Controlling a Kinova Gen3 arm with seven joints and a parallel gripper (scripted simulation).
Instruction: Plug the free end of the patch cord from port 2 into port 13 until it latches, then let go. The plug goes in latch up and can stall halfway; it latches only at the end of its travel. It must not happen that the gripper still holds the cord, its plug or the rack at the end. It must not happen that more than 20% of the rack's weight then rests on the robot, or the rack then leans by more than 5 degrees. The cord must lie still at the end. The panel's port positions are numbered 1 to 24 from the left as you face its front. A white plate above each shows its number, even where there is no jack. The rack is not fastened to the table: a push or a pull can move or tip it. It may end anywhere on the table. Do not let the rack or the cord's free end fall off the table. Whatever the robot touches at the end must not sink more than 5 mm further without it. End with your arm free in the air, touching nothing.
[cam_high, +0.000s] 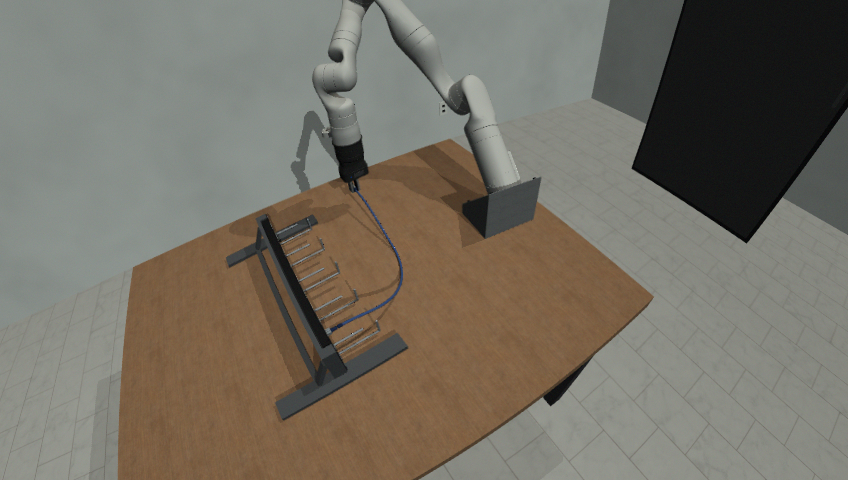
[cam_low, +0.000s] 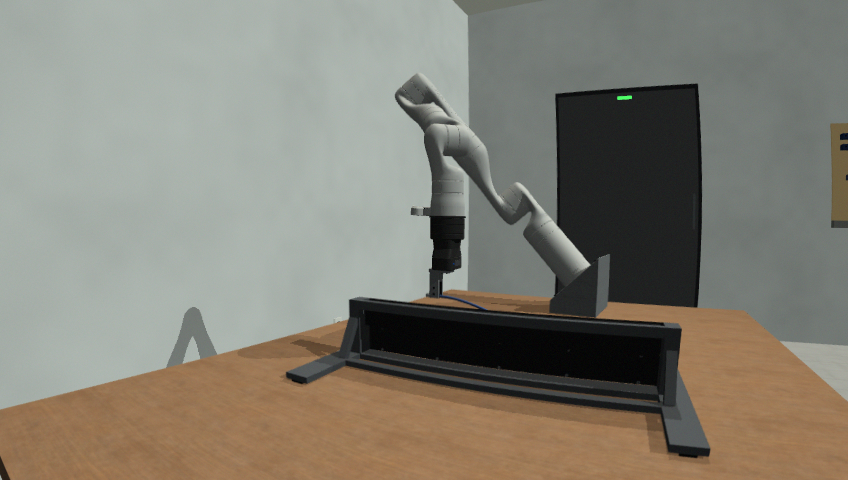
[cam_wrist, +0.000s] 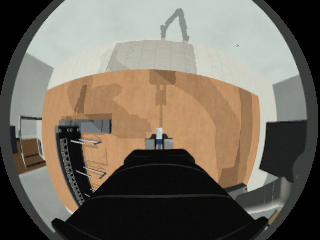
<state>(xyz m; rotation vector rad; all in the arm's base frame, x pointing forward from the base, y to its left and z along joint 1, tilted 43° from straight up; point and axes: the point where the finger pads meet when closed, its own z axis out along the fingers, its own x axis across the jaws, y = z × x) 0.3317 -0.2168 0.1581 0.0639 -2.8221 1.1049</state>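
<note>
The pale plug lies 10 mm to the right of my hand and 10 mm below it.
</note>
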